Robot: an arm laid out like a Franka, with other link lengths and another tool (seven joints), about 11 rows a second.
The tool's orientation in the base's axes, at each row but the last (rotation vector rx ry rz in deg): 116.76, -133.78, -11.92; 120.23, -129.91, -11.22; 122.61, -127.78, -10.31; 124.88, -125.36, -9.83; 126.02, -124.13, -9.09; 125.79, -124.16, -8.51; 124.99, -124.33, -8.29
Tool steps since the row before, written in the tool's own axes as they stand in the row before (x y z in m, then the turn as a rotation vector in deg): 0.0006, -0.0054, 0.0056, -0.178, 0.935, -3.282; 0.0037, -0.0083, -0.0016, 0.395, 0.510, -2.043; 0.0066, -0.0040, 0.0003, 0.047, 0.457, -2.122; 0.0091, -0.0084, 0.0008, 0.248, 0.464, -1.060; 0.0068, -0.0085, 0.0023, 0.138, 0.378, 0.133; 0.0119, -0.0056, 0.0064, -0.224, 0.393, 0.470; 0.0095, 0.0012, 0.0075, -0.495, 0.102, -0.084
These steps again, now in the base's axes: 0.0046, -0.0009, -0.0063, -0.519, 0.044, 3.377; 0.0081, -0.0044, 0.0004, -0.292, -0.481, 2.067; 0.0036, -0.0067, -0.0011, -0.216, -0.140, 2.156; 0.0082, -0.0091, -0.0021, -0.343, -0.294, 1.094; 0.0083, -0.0066, -0.0035, -0.388, -0.140, -0.097; 0.0050, -0.0116, -0.0073, -0.443, 0.232, -0.419; -0.0020, -0.0093, -0.0075, -0.094, 0.492, 0.106
